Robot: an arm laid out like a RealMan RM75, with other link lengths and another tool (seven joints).
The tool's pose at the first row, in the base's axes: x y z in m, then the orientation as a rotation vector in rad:
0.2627, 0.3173, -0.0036, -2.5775, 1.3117, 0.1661
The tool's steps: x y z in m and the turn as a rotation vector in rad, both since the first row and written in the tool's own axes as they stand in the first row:
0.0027, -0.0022, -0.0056, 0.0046, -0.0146, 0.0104
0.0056, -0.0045, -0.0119, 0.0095, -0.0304, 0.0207
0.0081, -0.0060, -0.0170, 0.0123, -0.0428, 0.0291
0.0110, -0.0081, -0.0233, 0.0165, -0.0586, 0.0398
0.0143, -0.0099, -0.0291, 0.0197, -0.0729, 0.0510
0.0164, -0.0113, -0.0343, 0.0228, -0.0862, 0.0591
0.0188, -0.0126, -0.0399, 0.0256, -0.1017, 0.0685
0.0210, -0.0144, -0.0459, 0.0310, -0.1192, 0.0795
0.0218, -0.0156, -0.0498, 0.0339, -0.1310, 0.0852
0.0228, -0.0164, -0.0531, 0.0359, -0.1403, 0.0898
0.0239, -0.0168, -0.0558, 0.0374, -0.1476, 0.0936
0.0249, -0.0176, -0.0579, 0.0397, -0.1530, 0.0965
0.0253, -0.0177, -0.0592, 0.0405, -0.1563, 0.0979
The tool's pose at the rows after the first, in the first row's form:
0.2660, 0.3149, 0.0016, -2.5612, 1.3191, 0.1832
0.2695, 0.3123, 0.0074, -2.5441, 1.3256, 0.2015
0.2722, 0.3098, 0.0121, -2.5313, 1.3314, 0.2166
0.2755, 0.3071, 0.0179, -2.5143, 1.3384, 0.2352
0.2789, 0.3040, 0.0231, -2.4984, 1.3467, 0.2526
0.2812, 0.3018, 0.0279, -2.4848, 1.3513, 0.2683
0.2836, 0.2991, 0.0330, -2.4696, 1.3567, 0.2870
0.2863, 0.2968, 0.0386, -2.4503, 1.3626, 0.3064
0.2877, 0.2958, 0.0424, -2.4389, 1.3645, 0.3196
0.2889, 0.2946, 0.0455, -2.4301, 1.3661, 0.3302
0.2898, 0.2933, 0.0479, -2.4230, 1.3677, 0.3386
0.2911, 0.2924, 0.0499, -2.4168, 1.3686, 0.3440
0.2914, 0.2918, 0.0510, -2.4137, 1.3688, 0.3476

